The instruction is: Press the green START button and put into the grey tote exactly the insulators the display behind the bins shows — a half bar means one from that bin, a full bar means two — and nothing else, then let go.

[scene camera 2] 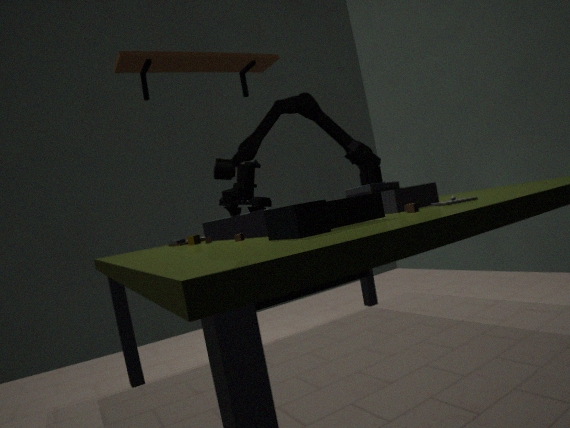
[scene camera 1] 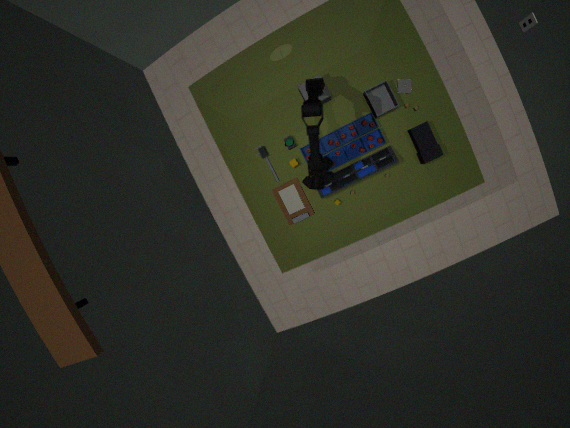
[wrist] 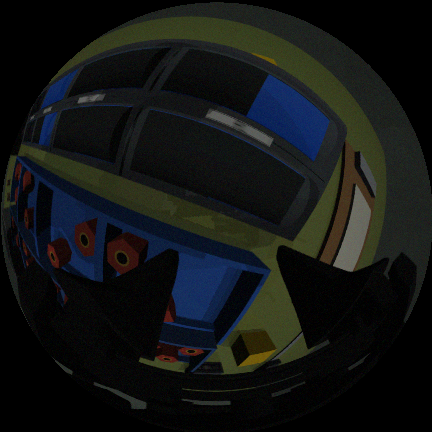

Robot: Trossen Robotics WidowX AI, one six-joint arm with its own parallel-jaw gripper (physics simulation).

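Pixels of known places: gripper, fingertip midpoint: (wrist: 229, 253); arm's base, link origin: (scene camera 2: 372, 185).
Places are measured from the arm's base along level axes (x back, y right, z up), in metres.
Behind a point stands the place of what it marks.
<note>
My gripper (scene camera 1: 318, 181) @[x -0.435, y 0.118, z -0.065 m] (scene camera 2: 246, 211) (wrist: 229, 253) @[x -0.435, y 0.118, z -0.065 m] is open and empty, pointing down, low over the end of the blue bins (scene camera 1: 341, 161) (wrist: 200, 285) nearest the clipboard. In the wrist view one finger is over the end bin, the other beyond its outer wall. A red insulator (wrist: 171, 307) @[x -0.373, y 0.104, z -0.064 m] in that bin is mostly hidden by the finger. More red insulators (scene camera 1: 371, 139) (wrist: 122, 252) lie in other bins. The dark display (scene camera 1: 385, 158) (wrist: 215, 150) shows blue bars, some half width. The green START button (scene camera 1: 289, 142) @[x -0.213, y 0.217, z -0.043 m] stands beside the bins. The grey tote (scene camera 1: 381, 99) @[x -0.133, y -0.330, z -0.077 m] holds no visible insulator.
A yellow cube (scene camera 1: 294, 163) @[x -0.331, y 0.225, z -0.045 m] (wrist: 254, 347) @[x -0.344, y 0.214, z -0.055 m] lies beside the bins. A clipboard (scene camera 1: 292, 199) @[x -0.522, y 0.299, z -0.073 m] (wrist: 352, 230) @[x -0.531, y 0.275, z -0.073 m] lies near the display's end. A long-handled tool (scene camera 1: 270, 166) @[x -0.303, y 0.367, z -0.080 m], a black box (scene camera 1: 425, 143) @[x -0.428, y -0.477, z -0.031 m], a second yellow cube (scene camera 1: 337, 202) @[x -0.607, y 0.057, z -0.057 m] and a pale square plate (scene camera 1: 404, 86) @[x -0.102, y -0.467, z -0.071 m] also lie on the table.
</note>
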